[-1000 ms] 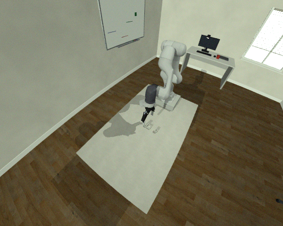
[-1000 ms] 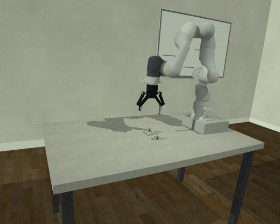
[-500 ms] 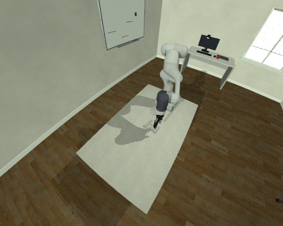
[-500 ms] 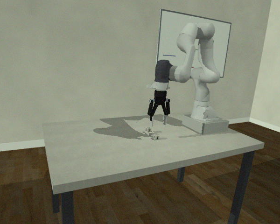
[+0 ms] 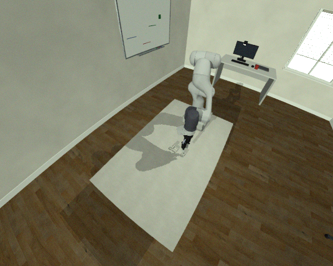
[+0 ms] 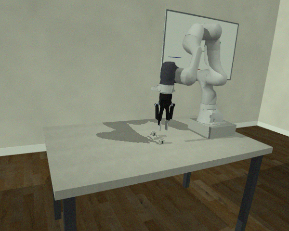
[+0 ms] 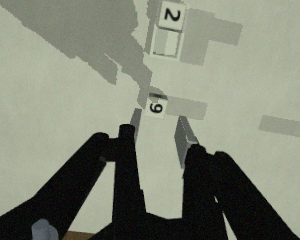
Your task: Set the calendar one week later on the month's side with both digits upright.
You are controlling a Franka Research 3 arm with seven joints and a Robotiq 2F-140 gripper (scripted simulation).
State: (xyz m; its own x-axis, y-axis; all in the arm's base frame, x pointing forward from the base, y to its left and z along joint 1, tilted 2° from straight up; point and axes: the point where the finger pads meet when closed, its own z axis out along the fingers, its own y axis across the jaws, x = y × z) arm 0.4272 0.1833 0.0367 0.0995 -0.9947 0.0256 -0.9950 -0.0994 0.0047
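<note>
My hand is 110 mm above the date cube. The rest, counted from my hand: white tray 10 mm ahead, 100 mm to the right, 110 mm below.
</note>
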